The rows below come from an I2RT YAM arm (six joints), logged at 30 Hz.
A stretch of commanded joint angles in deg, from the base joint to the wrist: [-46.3, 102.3, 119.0, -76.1, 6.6, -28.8]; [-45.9, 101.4, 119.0, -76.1, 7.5, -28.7]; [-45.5, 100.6, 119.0, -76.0, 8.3, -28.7]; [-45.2, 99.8, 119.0, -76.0, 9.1, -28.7]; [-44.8, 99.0, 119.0, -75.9, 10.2, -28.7]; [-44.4, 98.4, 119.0, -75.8, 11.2, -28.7]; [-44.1, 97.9, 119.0, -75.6, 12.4, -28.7]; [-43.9, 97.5, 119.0, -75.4, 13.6, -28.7]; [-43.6, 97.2, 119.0, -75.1, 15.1, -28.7]
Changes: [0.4, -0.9, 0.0, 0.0, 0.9, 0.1]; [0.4, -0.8, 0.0, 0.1, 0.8, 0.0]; [0.3, -0.8, 0.0, 0.0, 0.8, 0.0]; [0.4, -0.8, 0.0, 0.1, 1.1, 0.0]; [0.4, -0.6, 0.0, 0.1, 1.0, 0.0]; [0.3, -0.5, 0.0, 0.2, 1.2, 0.0]; [0.2, -0.4, 0.0, 0.2, 1.2, 0.0]; [0.3, -0.3, 0.0, 0.3, 1.5, 0.0]
